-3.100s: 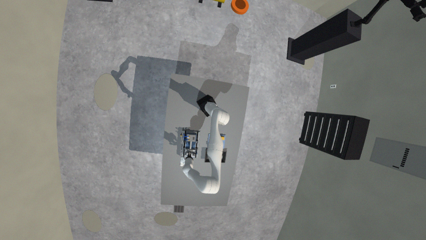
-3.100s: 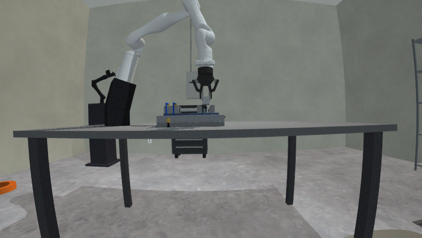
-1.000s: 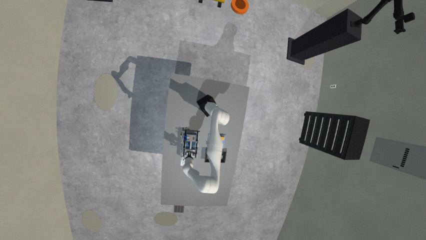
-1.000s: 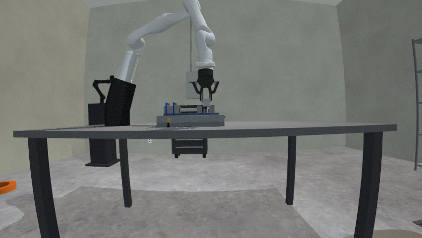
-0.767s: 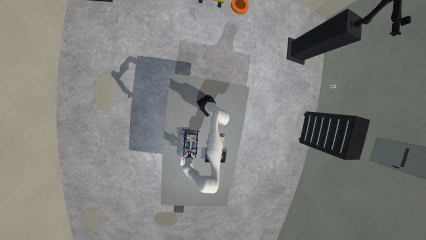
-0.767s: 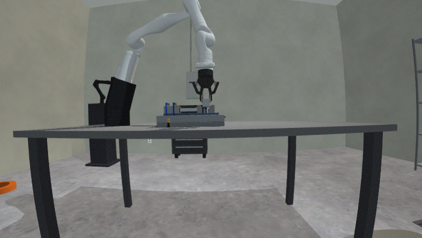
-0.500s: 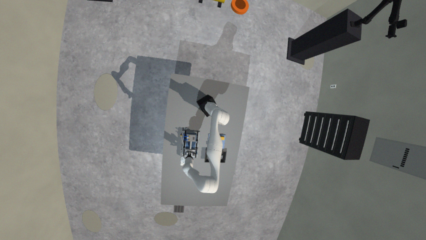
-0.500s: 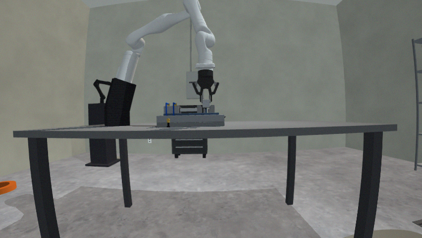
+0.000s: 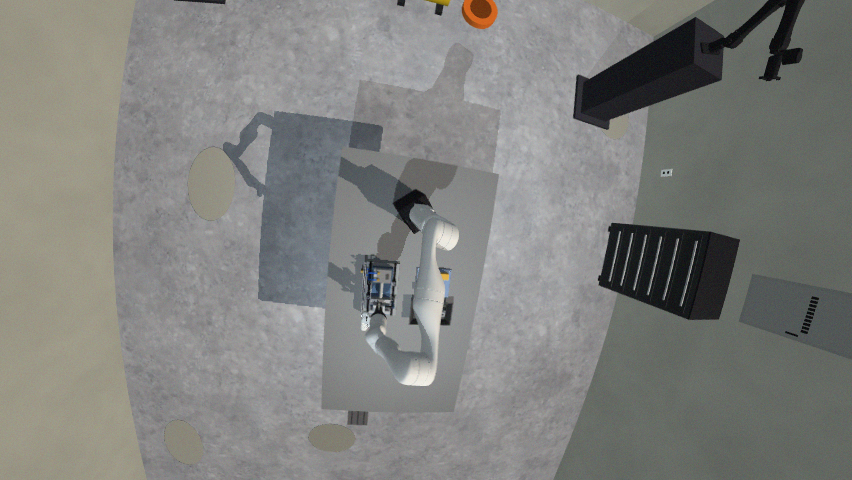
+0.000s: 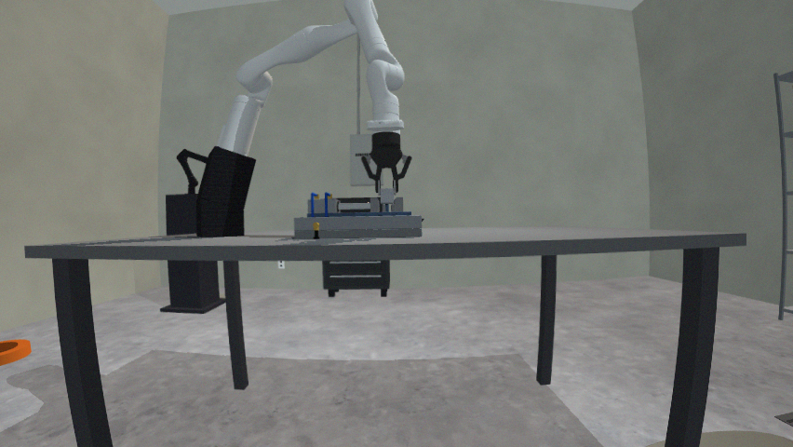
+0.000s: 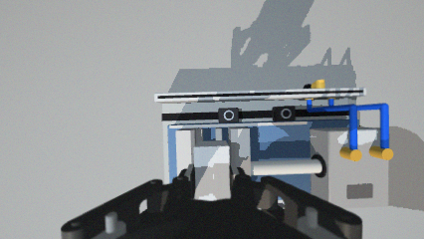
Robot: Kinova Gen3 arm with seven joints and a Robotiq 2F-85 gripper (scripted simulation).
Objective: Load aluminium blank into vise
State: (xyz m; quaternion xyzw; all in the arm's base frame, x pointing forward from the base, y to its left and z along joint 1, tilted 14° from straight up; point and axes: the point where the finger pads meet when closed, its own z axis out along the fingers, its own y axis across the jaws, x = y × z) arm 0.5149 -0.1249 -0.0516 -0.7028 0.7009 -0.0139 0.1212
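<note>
The white rod lies 9 cm behind my hand and 5 cm below it. Round my hand: brass blank 18 cm behind, 33 cm to the left, 10 cm below; vise 7 cm behind, 8 cm below.
</note>
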